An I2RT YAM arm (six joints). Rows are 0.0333 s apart.
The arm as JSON. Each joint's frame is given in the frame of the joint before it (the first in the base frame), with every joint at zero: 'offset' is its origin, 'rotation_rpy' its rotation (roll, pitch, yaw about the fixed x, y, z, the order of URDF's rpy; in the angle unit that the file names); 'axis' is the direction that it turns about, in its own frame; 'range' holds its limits. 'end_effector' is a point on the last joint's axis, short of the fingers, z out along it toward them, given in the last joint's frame.
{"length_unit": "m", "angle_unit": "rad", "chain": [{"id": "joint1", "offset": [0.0, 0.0, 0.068], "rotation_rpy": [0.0, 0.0, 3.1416], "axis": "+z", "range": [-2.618, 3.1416]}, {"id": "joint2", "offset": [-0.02, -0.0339, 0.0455], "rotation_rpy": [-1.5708, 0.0, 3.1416], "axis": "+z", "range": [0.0, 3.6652]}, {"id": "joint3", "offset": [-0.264, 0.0, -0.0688], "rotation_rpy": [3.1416, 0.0, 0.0], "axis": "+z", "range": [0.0, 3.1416]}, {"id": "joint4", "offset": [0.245, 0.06, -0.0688], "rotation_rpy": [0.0, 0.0, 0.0], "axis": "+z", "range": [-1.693, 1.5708]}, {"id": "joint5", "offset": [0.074, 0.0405, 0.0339], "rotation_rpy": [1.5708, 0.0, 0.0], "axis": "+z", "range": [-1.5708, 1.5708]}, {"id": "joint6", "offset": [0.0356, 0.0, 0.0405], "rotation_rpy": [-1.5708, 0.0, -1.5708], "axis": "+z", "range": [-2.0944, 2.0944]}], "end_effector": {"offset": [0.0, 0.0, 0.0], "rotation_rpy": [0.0, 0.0, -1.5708]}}
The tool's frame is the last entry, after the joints.
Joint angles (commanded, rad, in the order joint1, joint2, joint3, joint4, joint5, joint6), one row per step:
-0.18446 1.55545 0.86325 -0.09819 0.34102 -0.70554
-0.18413 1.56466 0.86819 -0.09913 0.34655 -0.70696
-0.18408 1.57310 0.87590 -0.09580 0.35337 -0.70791
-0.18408 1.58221 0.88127 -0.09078 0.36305 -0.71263
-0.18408 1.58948 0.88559 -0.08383 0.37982 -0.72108
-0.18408 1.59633 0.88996 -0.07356 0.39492 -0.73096
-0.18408 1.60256 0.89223 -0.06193 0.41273 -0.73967
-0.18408 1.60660 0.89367 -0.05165 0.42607 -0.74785
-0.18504 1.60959 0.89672 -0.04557 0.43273 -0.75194
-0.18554 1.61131 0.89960 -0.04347 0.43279 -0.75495
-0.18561 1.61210 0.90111 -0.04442 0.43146 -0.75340
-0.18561 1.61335 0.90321 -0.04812 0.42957 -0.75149
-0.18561 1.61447 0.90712 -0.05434 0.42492 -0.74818
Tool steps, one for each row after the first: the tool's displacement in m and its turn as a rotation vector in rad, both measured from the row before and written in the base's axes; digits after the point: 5 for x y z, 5 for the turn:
0.00148 -0.00036 -0.00129 -0.00375 0.00649 -0.00260
0.00221 -0.00063 0.00009 -0.00581 -0.00123 -0.00409
0.00191 -0.00068 -0.00068 -0.00976 0.00220 -0.00365
0.00161 -0.00087 -0.00024 -0.01733 0.00228 -0.00622
0.00185 -0.00085 0.00013 -0.01759 -0.00085 -0.00424
0.00146 -0.00086 -0.00018 -0.01866 -0.00085 -0.00710
0.00110 -0.00065 0.00010 -0.01519 -0.00160 -0.00440
0.00104 -0.00074 0.00052 -0.00798 -0.00302 -0.00321
0.00077 -0.00032 0.00050 -0.00236 -0.00159 0.00133
0.00029 -0.00003 0.00012 0.00183 -0.00077 -0.00007
0.00025 0.00002 -0.00006 0.00289 0.00155 0.00018
0.00043 0.00007 0.00030 0.00567 0.00103 0.00130

